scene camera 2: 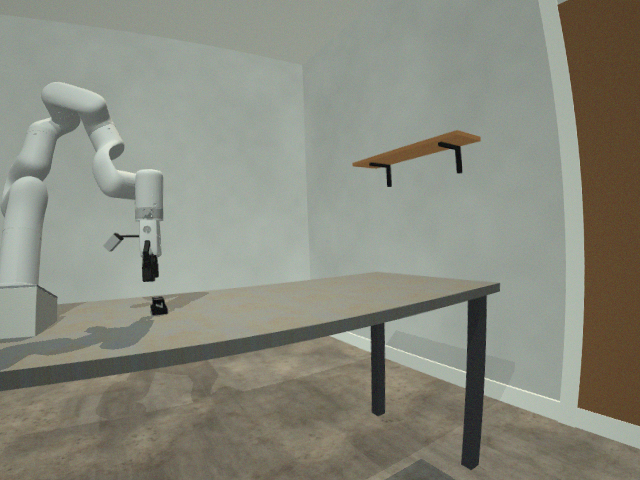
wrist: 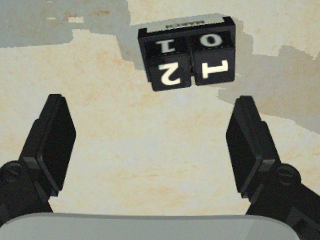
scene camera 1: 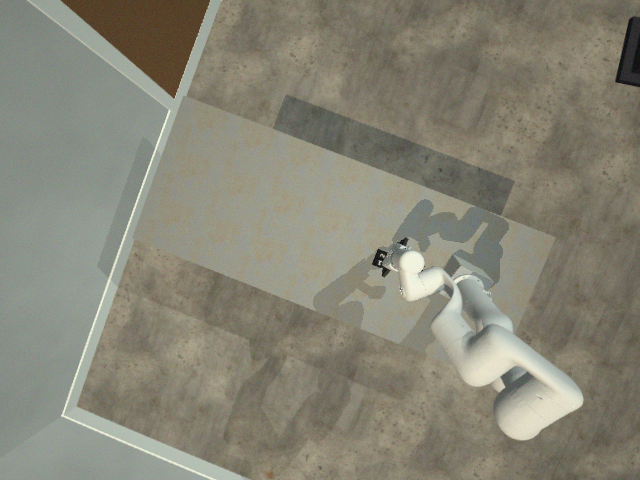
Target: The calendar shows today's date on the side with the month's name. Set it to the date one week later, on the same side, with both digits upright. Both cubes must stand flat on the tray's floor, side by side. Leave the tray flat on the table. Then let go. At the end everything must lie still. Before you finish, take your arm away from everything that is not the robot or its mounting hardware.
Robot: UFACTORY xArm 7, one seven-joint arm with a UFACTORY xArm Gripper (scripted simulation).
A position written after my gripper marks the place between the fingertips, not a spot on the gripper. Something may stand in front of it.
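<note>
There's a cube (wrist: 167, 60) here and also a cube (wrist: 212, 54). You've got my gripper (scene camera 2: 151, 279) in the scene too, and the wrist view (wrist: 150, 114) shows it as well.
</note>
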